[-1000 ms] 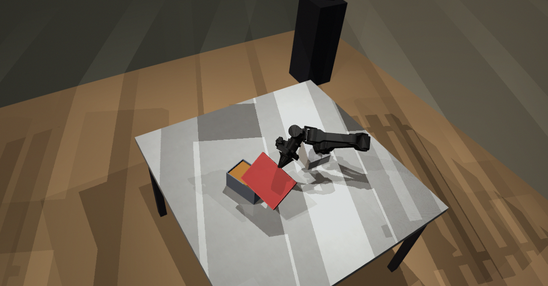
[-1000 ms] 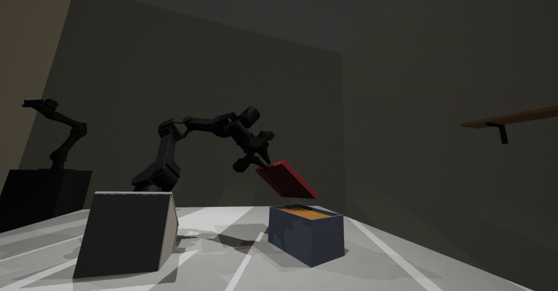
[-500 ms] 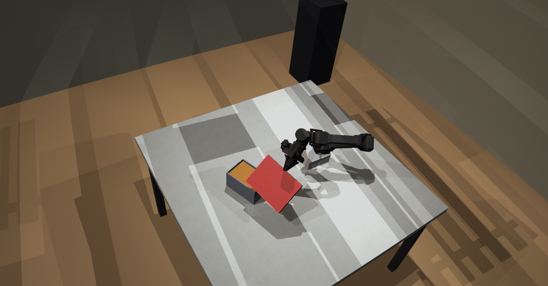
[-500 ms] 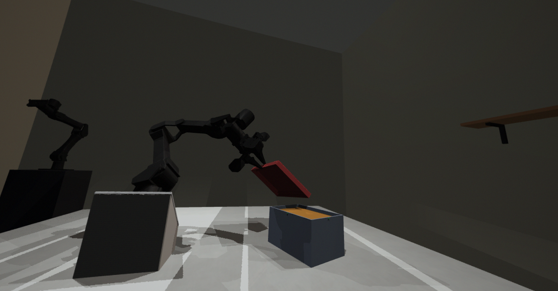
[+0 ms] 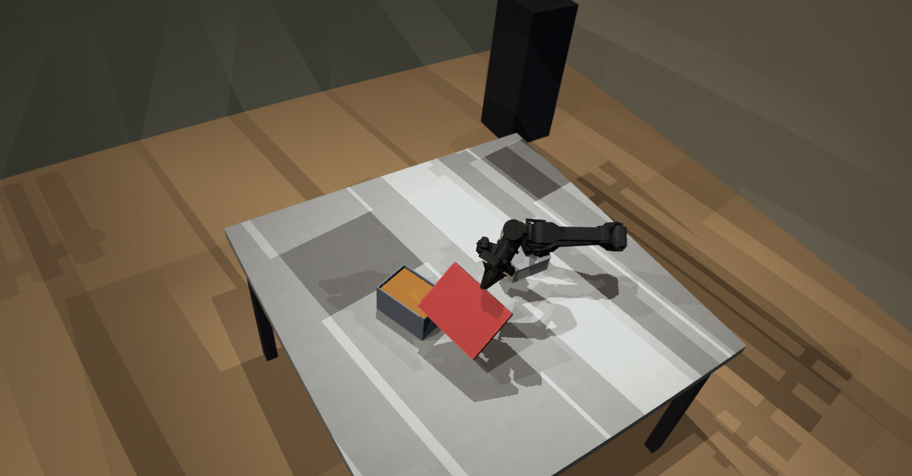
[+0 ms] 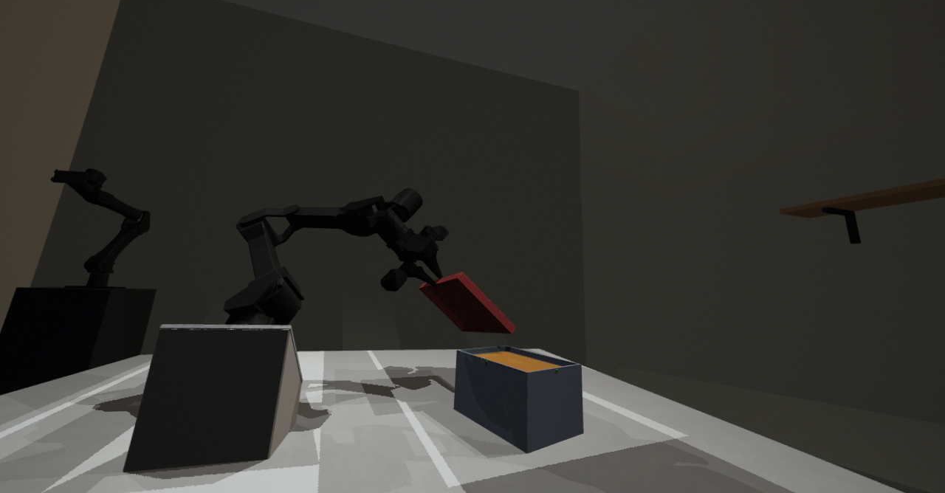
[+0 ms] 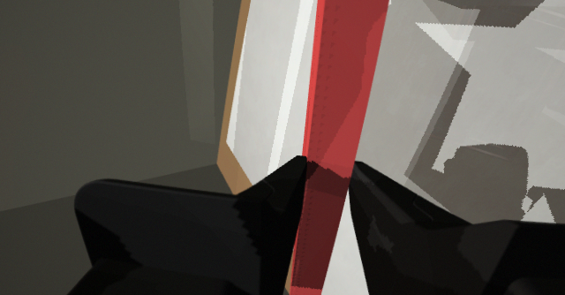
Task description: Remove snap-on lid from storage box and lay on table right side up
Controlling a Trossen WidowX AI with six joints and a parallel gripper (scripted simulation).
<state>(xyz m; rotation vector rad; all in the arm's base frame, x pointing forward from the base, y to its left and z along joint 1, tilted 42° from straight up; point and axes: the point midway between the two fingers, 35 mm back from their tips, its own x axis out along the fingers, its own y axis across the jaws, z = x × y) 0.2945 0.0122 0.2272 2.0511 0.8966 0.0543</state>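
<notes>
The red lid lies 60 mm ahead of my gripper tip, 50 mm below it and 10 mm to the left of it. Also, from my gripper tip: storage box: 180 mm to the right, 180 mm below, 120 mm ahead.
</notes>
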